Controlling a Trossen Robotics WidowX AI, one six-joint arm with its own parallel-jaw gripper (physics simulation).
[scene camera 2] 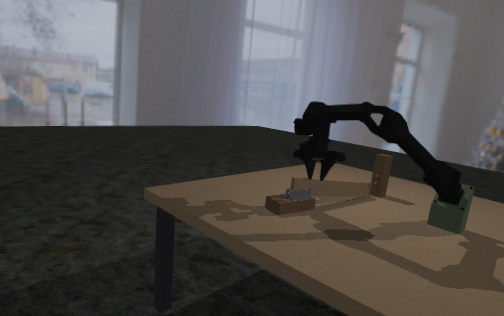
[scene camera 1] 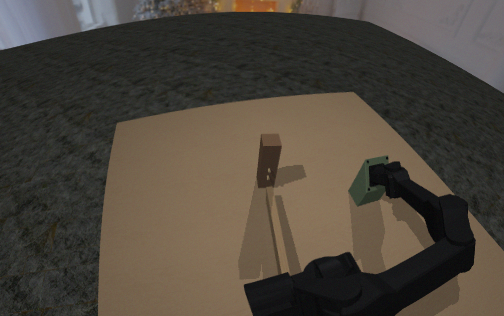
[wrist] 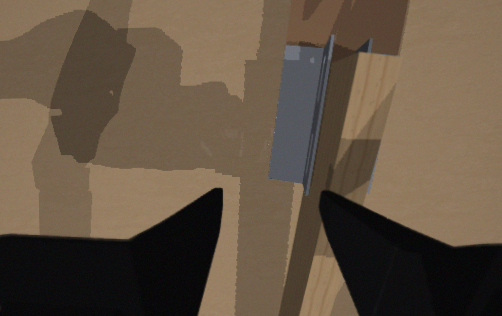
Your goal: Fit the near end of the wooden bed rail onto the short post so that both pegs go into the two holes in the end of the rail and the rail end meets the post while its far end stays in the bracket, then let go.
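Where they show: gripper, fingertip midpoint: (scene camera 2: 315, 180) (wrist: 271, 197); arm's base, origin of the base link: (scene camera 2: 450, 195) (scene camera 1: 376, 174).
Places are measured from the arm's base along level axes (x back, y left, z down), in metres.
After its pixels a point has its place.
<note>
The wooden rail (scene camera 1: 273, 235) {x -0.359, y 0.077, z 0.062 m} (scene camera 2: 336, 188) {x -0.352, y 0.149, z 0.056 m} (wrist: 370, 90) {x -0.392, y 0.346, z 0.004 m} runs from the bracket (scene camera 2: 300, 195) {x -0.376, y 0.335, z 0.064 m} (wrist: 299, 115) {x -0.366, y 0.337, z 0.070 m} toward the short post (scene camera 1: 270, 157) {x -0.322, y -0.112, z -0.025 m} (scene camera 2: 381, 175) {x -0.302, y -0.110, z 0.017 m}. Its far end sits between the bracket's two upright walls in the wrist view. Its near end lies low by the post's foot; two pale pegs (scene camera 1: 268, 174) {x -0.320, y -0.112, z 0.047 m} show on the post face, above that end. Whether the end touches the post cannot be told. My gripper (scene camera 2: 316, 179) {x -0.349, y 0.297, z 0.006 m} (wrist: 271, 197) {x -0.349, y 0.297, z 0.006 m} is partly open and empty, pointing down above the rail near the bracket. In the wrist view the right fingertip overlaps the rail; the left is beside it.
A brown block (scene camera 2: 289, 205) {x -0.360, y 0.407, z 0.084 m} (wrist: 345, 25) {x -0.398, y 0.397, z 0.072 m} stands at the bracket. The green arm base (scene camera 1: 371, 192) {x -0.019, y 0.031, z 0.044 m} (scene camera 2: 447, 216) {x 0.013, y 0.032, z 0.065 m} stands on the tabletop (scene camera 1: 175, 200) {x -0.609, y -0.115, z 0.113 m} (scene camera 2: 280, 235) {x -0.255, y 0.558, z 0.113 m}, to the right of the post. Arm shadows cross the tabletop. The arm hides the bracket in scene camera 1.
</note>
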